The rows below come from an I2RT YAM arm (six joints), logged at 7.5 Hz.
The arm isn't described. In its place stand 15 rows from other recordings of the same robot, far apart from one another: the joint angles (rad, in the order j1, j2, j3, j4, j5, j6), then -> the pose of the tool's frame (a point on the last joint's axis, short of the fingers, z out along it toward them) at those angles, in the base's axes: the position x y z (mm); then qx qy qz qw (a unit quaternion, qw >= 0).
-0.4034 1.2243 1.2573 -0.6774 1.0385 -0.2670 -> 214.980 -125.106 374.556 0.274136 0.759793 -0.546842 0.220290
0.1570 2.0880 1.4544 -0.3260 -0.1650 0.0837 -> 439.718 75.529 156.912 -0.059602 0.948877 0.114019 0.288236
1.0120 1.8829 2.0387 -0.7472 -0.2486 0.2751 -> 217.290 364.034 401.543 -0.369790 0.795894 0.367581 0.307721
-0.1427 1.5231 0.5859 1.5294 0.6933 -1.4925 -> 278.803 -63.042 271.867 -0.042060 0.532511 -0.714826 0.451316
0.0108 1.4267 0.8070 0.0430 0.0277 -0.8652 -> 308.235 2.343 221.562 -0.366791 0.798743 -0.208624 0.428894
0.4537 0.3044 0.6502 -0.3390 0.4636 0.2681 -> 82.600 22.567 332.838 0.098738 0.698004 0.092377 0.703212
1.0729 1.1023 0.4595 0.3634 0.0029 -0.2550 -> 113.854 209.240 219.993 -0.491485 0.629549 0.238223 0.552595
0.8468 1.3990 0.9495 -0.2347 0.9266 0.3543 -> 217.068 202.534 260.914 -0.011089 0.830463 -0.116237 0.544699
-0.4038 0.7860 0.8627 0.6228 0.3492 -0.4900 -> 138.055 -72.234 448.066 0.139436 0.421982 -0.451956 0.773450
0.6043 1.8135 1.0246 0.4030 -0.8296 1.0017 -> 305.582 242.908 201.295 -0.070741 0.788708 0.599870 0.114416
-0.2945 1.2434 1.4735 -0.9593 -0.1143 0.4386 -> 232.297 -66.217 404.907 0.304815 0.859099 0.081359 0.403011
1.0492 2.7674 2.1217 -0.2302 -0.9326 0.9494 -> 253.478 498.459 37.358 0.194784 -0.831181 -0.484461 0.191036
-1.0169 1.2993 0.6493 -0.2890 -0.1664 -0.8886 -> 133.882 -205.260 179.280 0.034958 0.946936 -0.206553 0.243773
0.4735 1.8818 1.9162 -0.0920 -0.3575 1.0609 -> 395.475 216.631 427.047 0.090335 0.720280 0.561961 0.396530
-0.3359 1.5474 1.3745 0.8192 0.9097 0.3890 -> 313.640 -139.264 452.113 0.509720 0.235168 -0.174509 0.808967
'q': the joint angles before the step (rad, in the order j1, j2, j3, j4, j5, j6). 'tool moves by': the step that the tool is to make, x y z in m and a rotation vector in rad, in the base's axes. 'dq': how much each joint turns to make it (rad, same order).
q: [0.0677, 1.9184, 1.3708, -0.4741, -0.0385, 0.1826]
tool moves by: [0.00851, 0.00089, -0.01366, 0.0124, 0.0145, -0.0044]
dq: [0.0000, 0.0508, 0.0172, 0.0204, -0.0092, 0.0106]
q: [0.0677, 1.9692, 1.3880, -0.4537, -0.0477, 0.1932]
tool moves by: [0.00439, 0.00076, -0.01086, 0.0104, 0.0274, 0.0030]
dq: [0.0001, 0.0371, 0.0141, -0.0034, -0.0121, 0.0036]
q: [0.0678, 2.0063, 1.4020, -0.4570, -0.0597, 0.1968]
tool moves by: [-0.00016, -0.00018, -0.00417, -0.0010, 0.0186, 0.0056]
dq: [-0.0007, 0.0102, 0.0016, -0.0103, -0.0032, -0.0054]
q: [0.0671, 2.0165, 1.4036, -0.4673, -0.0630, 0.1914]
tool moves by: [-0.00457, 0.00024, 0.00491, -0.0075, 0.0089, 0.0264]
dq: [0.0008, -0.0197, -0.0058, -0.0250, -0.0058, -0.0259]
